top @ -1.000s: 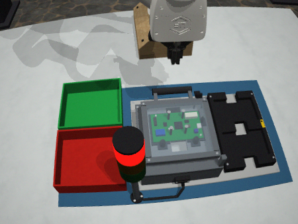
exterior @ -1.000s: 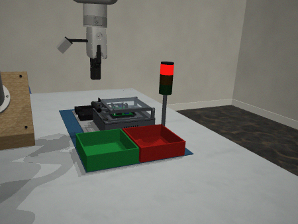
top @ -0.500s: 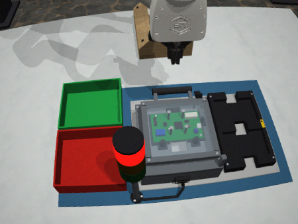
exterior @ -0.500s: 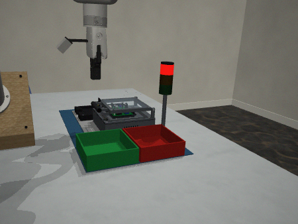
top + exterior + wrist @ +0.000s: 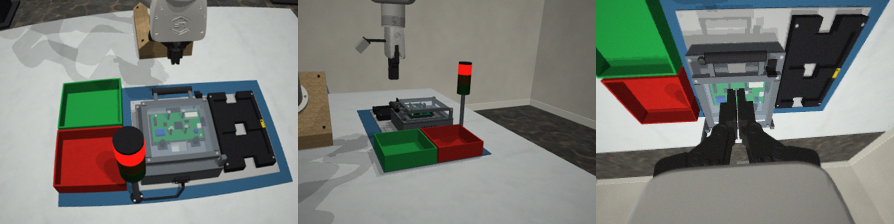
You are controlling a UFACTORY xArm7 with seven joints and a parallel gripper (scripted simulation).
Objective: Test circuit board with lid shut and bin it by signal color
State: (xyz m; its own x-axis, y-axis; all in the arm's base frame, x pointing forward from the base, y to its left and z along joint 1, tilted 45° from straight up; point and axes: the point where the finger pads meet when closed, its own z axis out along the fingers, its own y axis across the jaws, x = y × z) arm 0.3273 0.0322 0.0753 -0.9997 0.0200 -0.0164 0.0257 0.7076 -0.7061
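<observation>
Now: hand 20 mm short of the latch hook, 60 mm to the right of it and 120 mm above it. Also, from my hand: tester plate 90 mm ahead, 140 mm below; tester lid 90 mm ahead, 120 mm below; green circuit board 80 mm ahead, 140 mm below.
</observation>
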